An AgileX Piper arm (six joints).
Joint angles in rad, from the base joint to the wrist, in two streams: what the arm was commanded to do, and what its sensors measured. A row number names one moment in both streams.
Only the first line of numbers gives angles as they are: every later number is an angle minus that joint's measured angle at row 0.
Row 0, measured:
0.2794 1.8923 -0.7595 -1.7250 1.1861 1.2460
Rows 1 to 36, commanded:
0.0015 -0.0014 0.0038 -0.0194 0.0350 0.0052
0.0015 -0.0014 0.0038 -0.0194 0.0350 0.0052
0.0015 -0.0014 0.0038 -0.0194 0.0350 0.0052
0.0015 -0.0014 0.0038 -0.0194 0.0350 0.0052
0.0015 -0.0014 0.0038 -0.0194 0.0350 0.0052
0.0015 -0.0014 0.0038 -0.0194 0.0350 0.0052
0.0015 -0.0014 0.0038 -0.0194 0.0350 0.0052
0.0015 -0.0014 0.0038 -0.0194 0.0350 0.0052
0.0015 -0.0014 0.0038 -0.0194 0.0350 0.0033
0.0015 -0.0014 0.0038 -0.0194 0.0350 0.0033
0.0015 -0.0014 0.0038 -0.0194 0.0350 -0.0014
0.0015 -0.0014 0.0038 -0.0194 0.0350 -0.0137
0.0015 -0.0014 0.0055 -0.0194 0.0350 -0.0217
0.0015 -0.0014 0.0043 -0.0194 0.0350 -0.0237
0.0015 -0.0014 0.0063 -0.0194 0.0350 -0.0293
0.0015 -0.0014 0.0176 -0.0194 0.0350 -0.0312
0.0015 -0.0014 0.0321 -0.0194 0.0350 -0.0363
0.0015 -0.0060 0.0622 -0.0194 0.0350 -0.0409
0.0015 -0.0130 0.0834 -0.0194 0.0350 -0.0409
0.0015 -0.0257 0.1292 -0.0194 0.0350 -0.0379
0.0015 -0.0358 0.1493 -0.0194 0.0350 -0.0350
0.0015 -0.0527 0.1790 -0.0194 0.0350 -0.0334
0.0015 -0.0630 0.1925 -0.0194 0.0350 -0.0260
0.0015 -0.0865 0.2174 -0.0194 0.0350 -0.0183
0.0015 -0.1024 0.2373 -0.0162 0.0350 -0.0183
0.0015 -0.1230 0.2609 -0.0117 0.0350 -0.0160
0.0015 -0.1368 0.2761 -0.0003 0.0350 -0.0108
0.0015 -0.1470 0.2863 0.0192 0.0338 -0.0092
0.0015 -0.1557 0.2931 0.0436 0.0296 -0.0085
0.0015 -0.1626 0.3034 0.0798 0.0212 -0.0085
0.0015 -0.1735 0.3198 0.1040 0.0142 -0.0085
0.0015 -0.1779 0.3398 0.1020 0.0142 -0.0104
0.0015 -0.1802 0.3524 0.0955 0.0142 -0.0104
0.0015 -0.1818 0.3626 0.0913 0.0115 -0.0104
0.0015 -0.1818 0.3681 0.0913 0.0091 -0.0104
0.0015 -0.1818 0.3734 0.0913 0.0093 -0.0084
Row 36, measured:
0.0000 -0.1672 0.3452 0.0963 -0.0043 -0.0152
